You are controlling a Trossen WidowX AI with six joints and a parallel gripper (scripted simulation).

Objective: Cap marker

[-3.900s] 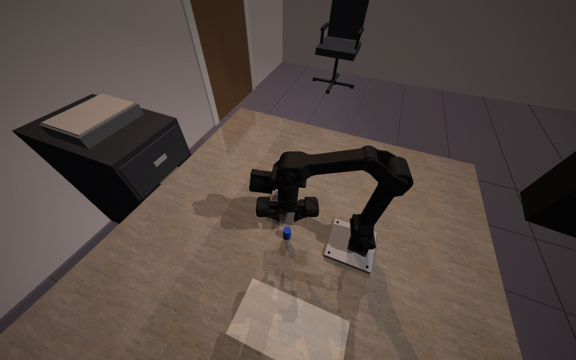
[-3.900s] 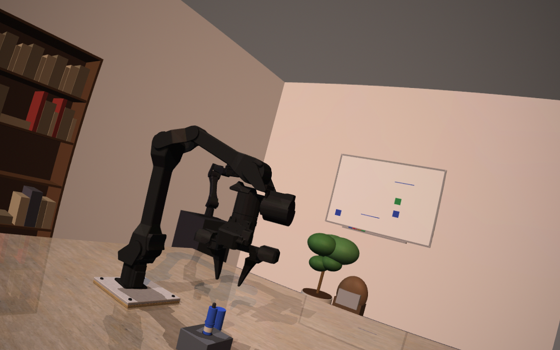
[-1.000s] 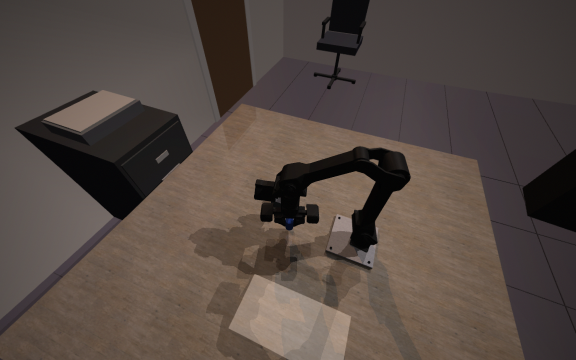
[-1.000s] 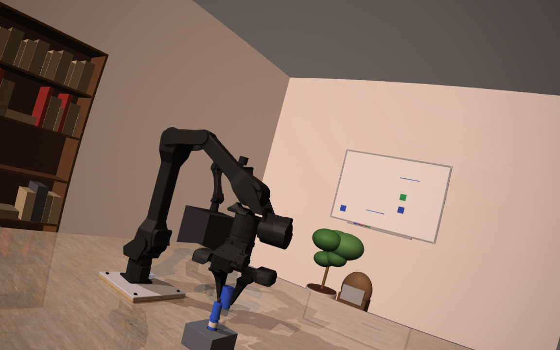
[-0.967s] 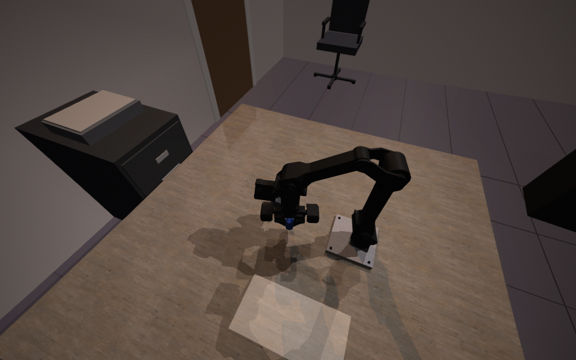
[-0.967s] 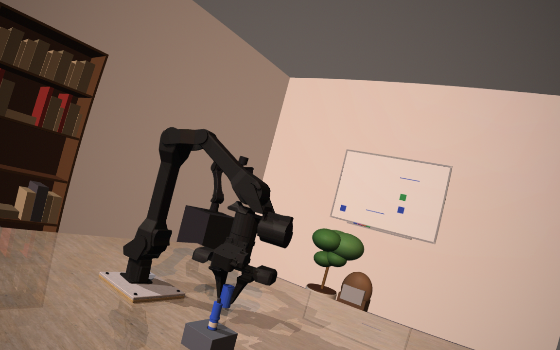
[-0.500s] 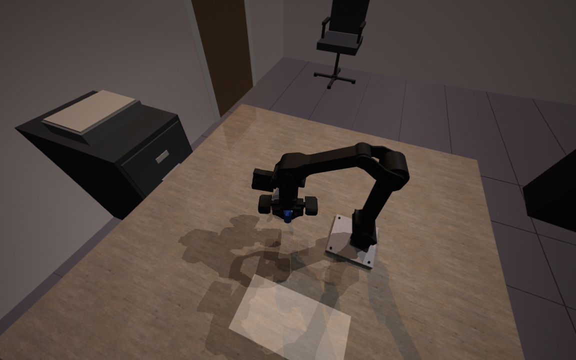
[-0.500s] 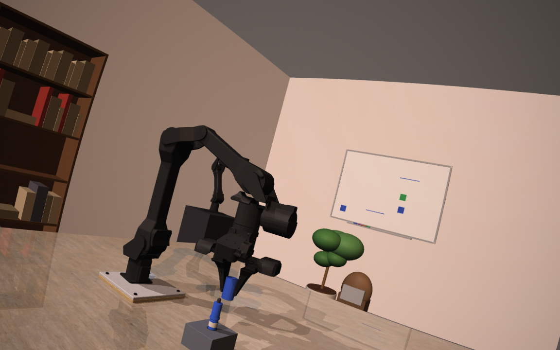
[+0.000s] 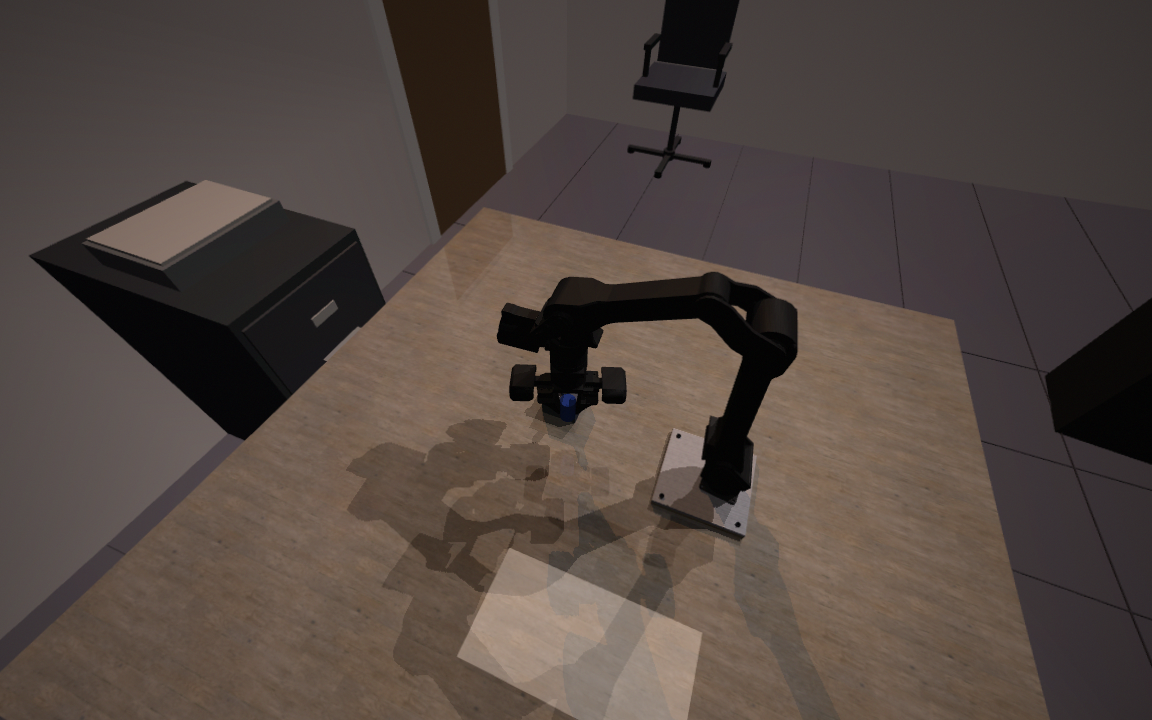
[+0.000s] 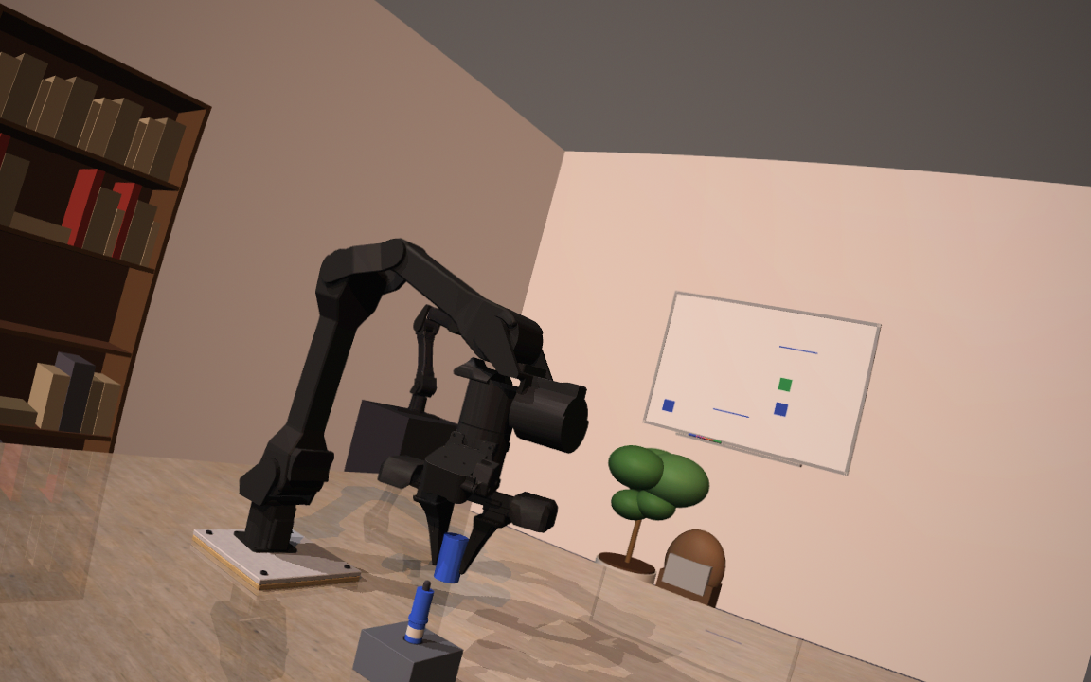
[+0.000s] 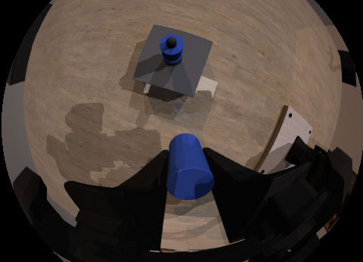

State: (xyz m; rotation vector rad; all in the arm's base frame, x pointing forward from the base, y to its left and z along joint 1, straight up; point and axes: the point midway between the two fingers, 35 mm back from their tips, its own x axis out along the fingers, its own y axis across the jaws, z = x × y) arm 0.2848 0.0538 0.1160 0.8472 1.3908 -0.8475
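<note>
My gripper tip is 70 mm to the left of the holder block, 70 mm above it and 40 mm short of it. Also, from my gripper tip: blue marker cap (10 mm above).
</note>
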